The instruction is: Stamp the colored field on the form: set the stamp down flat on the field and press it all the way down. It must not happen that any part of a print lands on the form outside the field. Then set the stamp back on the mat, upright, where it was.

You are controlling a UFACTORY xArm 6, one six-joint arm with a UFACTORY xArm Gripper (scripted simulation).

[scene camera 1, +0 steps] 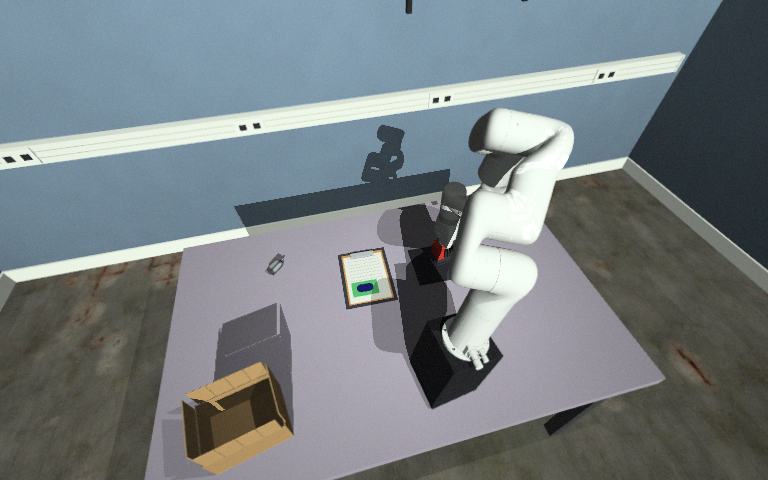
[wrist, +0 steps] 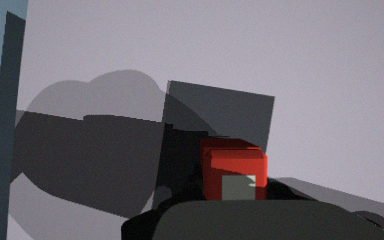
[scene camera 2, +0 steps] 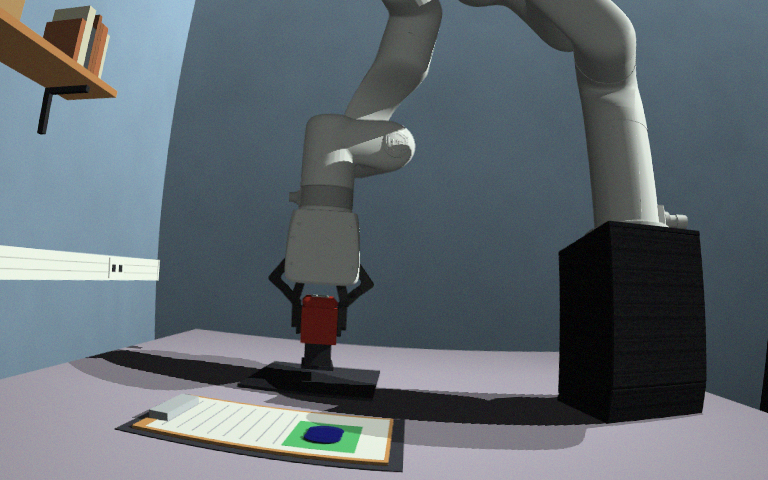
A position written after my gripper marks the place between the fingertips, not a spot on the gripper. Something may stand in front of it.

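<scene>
My gripper point(wrist: 221, 176) is there for me to see. I also see a cardboard box point(scene camera 1: 256, 405), though in the wrist view the box is out of frame, and in scene camera 2 it is out of frame too. Then there is a dark mat point(scene camera 2: 342, 383), and the mat point(wrist: 193, 110) is visible to me there as well.
</scene>
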